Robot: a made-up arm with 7 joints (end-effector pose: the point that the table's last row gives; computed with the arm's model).
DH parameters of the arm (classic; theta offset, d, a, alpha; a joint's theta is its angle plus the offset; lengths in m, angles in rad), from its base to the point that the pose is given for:
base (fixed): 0 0 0 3.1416
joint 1: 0 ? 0 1.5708
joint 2: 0 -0.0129 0 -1.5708
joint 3: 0 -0.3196 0 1.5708
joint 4: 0 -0.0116 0 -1.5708
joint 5: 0 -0.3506 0 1.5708
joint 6: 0 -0.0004 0 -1.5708
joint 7: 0 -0.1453 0 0
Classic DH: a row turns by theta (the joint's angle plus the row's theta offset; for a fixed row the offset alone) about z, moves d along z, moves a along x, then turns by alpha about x.
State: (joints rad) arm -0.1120 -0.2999 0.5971 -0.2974 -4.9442 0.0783 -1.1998
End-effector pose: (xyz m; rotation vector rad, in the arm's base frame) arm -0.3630 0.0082 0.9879 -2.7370 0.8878 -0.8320
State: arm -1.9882 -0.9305 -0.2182 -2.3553 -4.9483 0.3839 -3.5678
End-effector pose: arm 0.2143 -0.1078 -0.0051 -0.6329 -0.5174 2.8988
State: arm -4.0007 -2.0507 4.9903 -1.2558 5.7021 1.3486 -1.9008
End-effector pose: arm 0.0388 0.5186 -0.1221 0.7559 0.1834 -2.5047
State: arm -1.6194 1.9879 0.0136 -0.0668 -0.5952 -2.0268 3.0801
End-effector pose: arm 0.0670 0.6028 0.1426 1.8332 -2.0741 -0.6416
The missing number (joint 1, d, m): -0.2681
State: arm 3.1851 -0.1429 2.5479 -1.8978 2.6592 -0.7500 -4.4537
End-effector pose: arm -0.3699 -0.2002 0.5784 1.2090 1.8447 0.9618
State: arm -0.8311 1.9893 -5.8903 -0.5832 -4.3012 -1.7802 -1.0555
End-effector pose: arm 0.2928 0.5381 0.0845 0.3234 0.7231 0.1237
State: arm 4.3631 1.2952 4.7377 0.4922 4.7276 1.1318 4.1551
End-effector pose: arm -0.3896 0.5231 0.5642 2.2940 1.8493 0.2815
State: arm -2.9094 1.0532 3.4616 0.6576 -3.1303 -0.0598 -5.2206
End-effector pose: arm -0.4796 0.0155 0.8702 1.9847 2.1040 0.5329
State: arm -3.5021 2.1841 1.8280 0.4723 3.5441 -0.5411 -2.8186
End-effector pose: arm -0.6991 0.0262 -0.0515 1.9287 -0.1947 1.7883
